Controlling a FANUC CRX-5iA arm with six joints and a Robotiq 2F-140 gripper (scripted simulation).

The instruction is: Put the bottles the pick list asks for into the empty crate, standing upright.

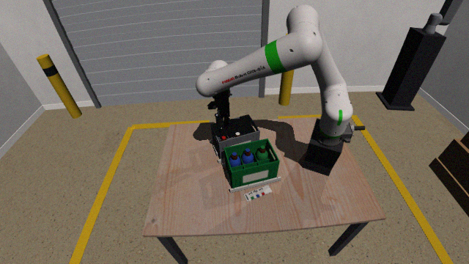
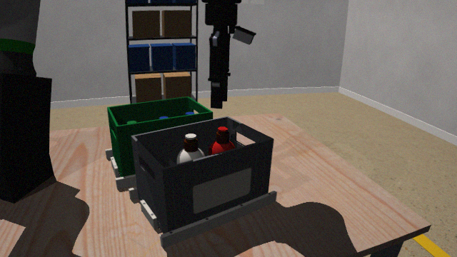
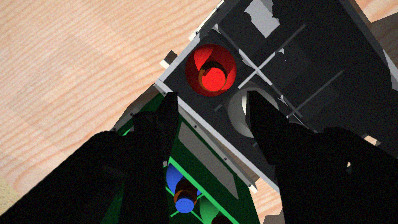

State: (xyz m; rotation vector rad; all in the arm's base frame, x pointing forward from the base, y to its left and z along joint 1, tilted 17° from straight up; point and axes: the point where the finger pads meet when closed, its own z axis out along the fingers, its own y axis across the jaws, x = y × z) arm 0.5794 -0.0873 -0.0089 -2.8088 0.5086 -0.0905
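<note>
My hand is 170 mm above the red-label bottle, 10 mm to the left of it and 10 mm short of it. From my hand the other things lie so: blue-label bottle 170 mm below, 120 mm to the left, 70 mm behind; then dark grey crate 170 mm below, 90 mm to the right, 50 mm behind; then white-label bottle 170 mm below, 70 mm behind, 50 mm to the right.
</note>
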